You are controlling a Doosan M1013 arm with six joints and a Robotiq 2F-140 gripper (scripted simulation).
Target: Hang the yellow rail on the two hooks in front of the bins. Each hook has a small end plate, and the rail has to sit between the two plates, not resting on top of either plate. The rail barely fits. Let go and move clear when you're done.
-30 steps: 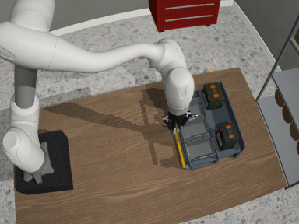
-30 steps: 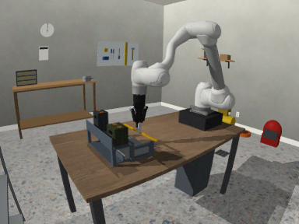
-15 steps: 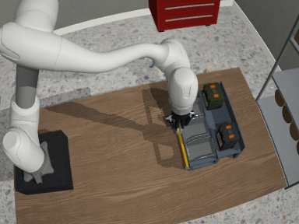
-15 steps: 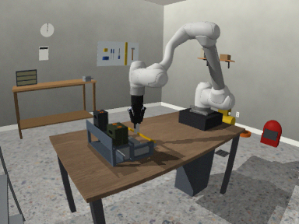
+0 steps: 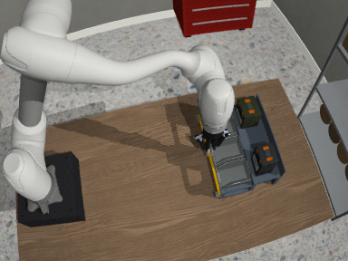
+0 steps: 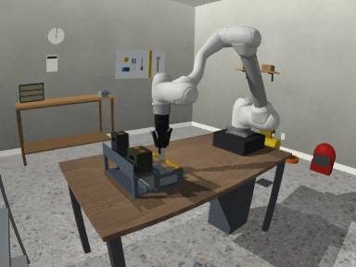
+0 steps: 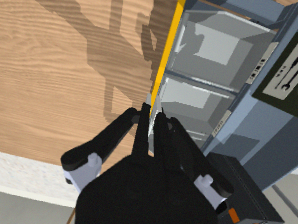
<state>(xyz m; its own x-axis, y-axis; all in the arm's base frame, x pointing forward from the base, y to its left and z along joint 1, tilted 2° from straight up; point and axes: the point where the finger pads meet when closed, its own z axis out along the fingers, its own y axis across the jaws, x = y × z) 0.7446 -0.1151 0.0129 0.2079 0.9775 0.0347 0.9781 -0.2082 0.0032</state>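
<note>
Now: hand 30 mm above the yellow rail.
</note>
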